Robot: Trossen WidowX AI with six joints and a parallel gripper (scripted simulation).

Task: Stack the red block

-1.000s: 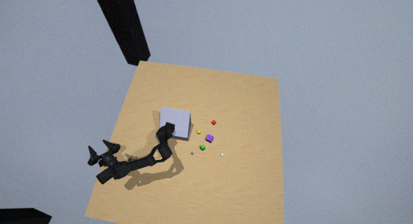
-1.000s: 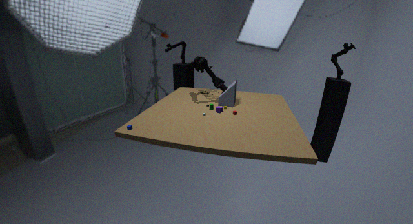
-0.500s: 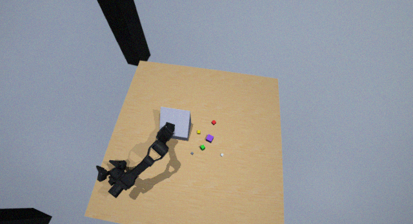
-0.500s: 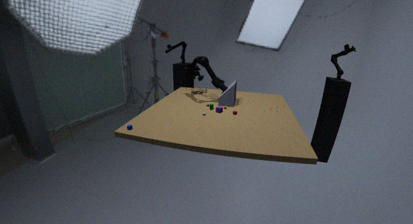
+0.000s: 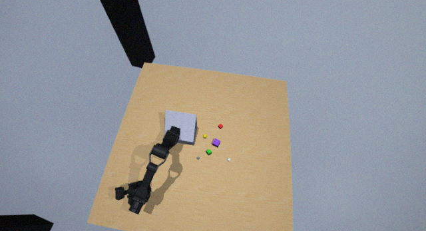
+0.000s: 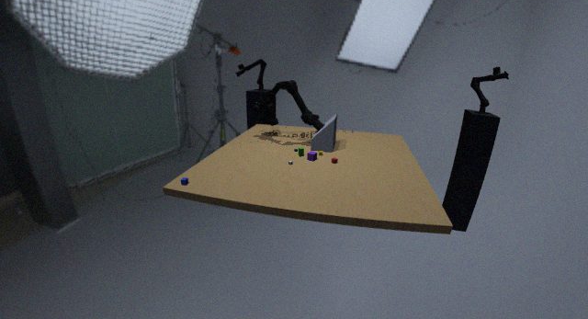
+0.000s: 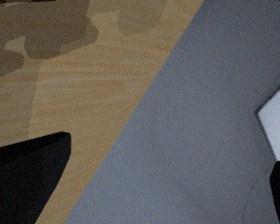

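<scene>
The small white block lies 590 mm ahead of my gripper tip, 370 mm to the left of it and 120 mm below it. The rest, counted from my gripper tip: yellow block: 490 mm to the left, 380 mm ahead, 110 mm below; then purple block: 470 mm ahead, 460 mm to the left, 100 mm below; then dark red block: 600 mm to the left, 470 mm ahead, 110 mm below.
</scene>
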